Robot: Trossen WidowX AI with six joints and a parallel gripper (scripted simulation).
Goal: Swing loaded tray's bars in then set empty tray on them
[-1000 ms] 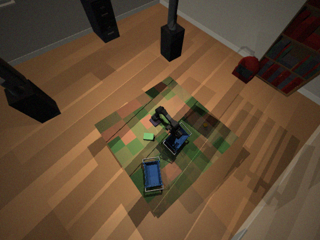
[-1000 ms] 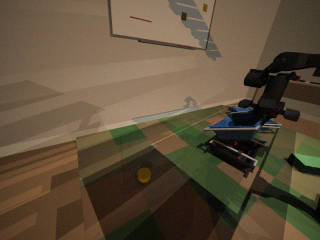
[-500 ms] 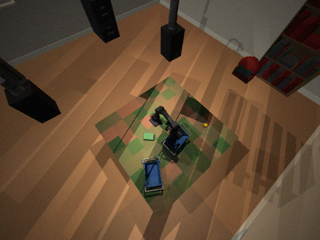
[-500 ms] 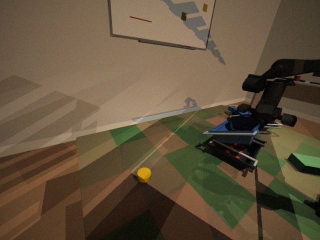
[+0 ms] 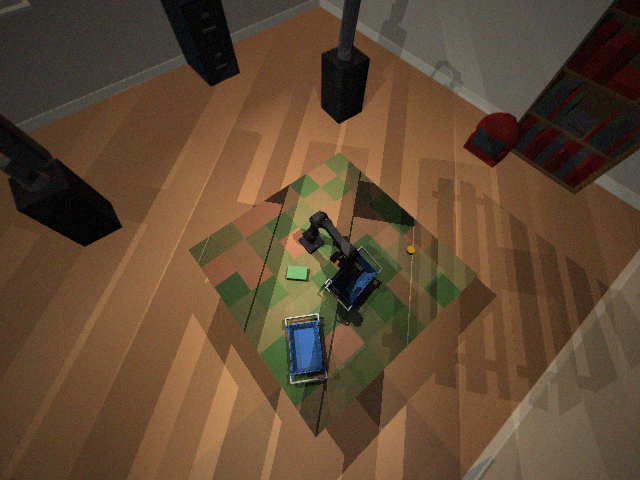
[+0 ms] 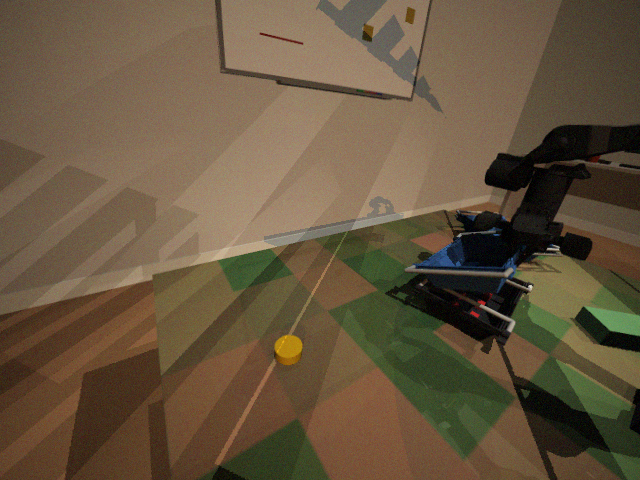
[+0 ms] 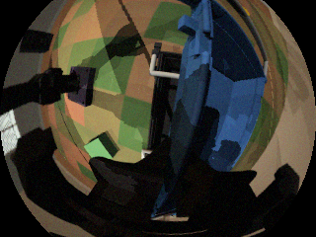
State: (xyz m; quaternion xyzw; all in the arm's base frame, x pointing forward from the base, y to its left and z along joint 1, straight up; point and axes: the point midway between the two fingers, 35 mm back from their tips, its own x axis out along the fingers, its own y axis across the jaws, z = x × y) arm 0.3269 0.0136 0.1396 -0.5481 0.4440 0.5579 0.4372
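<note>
My gripper tip is now 70 mm short of the blue tray and 20 mm to the right of it. Also, from my gripper tip: yellow disc: 110 mm ahead, 460 mm to the left, 120 mm below; then green block: 180 mm behind, 220 mm to the right, 110 mm below.
</note>
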